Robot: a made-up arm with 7 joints. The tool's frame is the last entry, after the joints.
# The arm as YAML. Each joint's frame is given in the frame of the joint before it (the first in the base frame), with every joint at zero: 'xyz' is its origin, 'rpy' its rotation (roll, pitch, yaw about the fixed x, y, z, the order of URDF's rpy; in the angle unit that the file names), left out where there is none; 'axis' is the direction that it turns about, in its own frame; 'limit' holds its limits. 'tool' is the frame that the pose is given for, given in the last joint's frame.
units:
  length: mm
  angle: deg
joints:
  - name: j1
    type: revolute
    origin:
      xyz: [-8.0, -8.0, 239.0]
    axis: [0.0, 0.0, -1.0]
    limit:
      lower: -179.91
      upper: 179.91
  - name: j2
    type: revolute
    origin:
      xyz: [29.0, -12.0, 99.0]
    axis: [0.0, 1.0, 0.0]
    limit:
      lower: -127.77
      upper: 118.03
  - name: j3
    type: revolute
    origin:
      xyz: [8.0, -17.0, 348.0]
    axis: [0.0, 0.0, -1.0]
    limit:
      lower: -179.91
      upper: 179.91
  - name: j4
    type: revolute
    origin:
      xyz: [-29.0, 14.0, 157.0]
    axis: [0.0, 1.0, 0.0]
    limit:
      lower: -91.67
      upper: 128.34
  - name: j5
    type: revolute
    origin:
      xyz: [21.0, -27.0, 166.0]
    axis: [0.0, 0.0, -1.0]
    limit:
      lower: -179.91
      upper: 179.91
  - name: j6
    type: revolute
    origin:
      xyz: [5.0, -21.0, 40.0]
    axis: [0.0, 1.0, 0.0]
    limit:
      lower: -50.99
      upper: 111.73
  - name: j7
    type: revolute
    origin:
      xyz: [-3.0, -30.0, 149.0]
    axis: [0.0, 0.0, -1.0]
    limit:
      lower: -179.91
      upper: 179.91
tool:
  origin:
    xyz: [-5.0, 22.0, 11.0]
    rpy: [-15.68, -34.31, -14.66]
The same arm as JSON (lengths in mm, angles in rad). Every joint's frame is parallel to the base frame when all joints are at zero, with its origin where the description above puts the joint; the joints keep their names.
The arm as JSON. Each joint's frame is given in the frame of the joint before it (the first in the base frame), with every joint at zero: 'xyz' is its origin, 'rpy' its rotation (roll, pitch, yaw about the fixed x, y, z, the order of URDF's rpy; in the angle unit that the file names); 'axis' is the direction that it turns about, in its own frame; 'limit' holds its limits. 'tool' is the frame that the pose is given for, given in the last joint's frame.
{"units": {"length": "mm", "angle": "rad"}, "joints": [{"name": "j1", "type": "revolute", "origin": {"xyz": [-8.0, -8.0, 239.0], "rpy": [0.0, 0.0, 0.0]}, "axis": "-z", "limit": {"lower": -3.14, "upper": 3.14}}, {"name": "j2", "type": "revolute", "origin": {"xyz": [29.0, -12.0, 99.0], "rpy": [0.0, 0.0, 0.0]}, "axis": "+y", "limit": {"lower": -2.23, "upper": 2.06}}, {"name": "j3", "type": "revolute", "origin": {"xyz": [8.0, -17.0, 348.0], "rpy": [0.0, 0.0, 0.0]}, "axis": "-z", "limit": {"lower": -3.14, "upper": 3.14}}, {"name": "j4", "type": "revolute", "origin": {"xyz": [-29.0, 14.0, 157.0], "rpy": [0.0, 0.0, 0.0]}, "axis": "+y", "limit": {"lower": -1.5999, "upper": 2.24}}, {"name": "j5", "type": "revolute", "origin": {"xyz": [21.0, -27.0, 166.0], "rpy": [0.0, 0.0, 0.0]}, "axis": "-z", "limit": {"lower": -3.14, "upper": 3.14}}, {"name": "j6", "type": "revolute", "origin": {"xyz": [5.0, -21.0, 40.0], "rpy": [0.0, 0.0, 0.0]}, "axis": "+y", "limit": {"lower": -0.8899, "upper": 1.9501}}, {"name": "j7", "type": "revolute", "origin": {"xyz": [-3.0, -30.0, 149.0], "rpy": [0.0, 0.0, 0.0]}, "axis": "-z", "limit": {"lower": -3.14, "upper": 3.14}}], "tool": {"origin": {"xyz": [-5.0, 22.0, 11.0], "rpy": [-0.2737, -0.5988, -0.2559]}}}
